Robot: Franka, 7 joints.
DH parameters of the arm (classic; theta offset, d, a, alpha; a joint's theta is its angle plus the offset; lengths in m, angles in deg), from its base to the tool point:
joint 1: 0 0.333 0 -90
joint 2: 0 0 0 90
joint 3: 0 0.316 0.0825 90
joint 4: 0 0 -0.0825 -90
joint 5: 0 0.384 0 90
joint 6: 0 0 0.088 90
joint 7: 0 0.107 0 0
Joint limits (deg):
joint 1: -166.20..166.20
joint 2: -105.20..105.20
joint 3: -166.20..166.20
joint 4: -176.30..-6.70
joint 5: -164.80..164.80
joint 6: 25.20..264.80
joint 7: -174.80..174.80
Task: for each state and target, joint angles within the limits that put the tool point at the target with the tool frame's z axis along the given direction. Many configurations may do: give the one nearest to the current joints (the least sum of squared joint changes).
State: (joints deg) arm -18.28 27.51 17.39 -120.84 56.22 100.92 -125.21
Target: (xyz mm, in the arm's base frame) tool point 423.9 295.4 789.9 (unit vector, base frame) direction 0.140 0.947 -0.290
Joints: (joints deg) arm -3.77 -14.68 27.63 -94.78 72.76 117.85 -125.21
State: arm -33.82 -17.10 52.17 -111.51 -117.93 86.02 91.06
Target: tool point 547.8 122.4 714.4 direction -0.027 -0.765 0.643
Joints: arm -23.62 8.02 50.69 -97.70 -135.70 58.82 91.06
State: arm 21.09 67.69 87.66 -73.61 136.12 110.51 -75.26
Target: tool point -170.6 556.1 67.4 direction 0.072 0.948 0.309
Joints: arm 37.72 99.78 60.86 -114.77 134.68 97.84 -75.26
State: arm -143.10 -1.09 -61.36 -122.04 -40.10 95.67 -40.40
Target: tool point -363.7 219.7 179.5 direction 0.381 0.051 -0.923
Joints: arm -161.19 17.15 -46.68 -144.68 -1.12 138.09 -40.40
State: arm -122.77 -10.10 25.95 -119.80 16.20 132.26 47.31
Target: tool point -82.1 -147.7 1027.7 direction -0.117 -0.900 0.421
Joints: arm -107.31 -44.46 0.00 -97.12 36.96 164.95 47.31
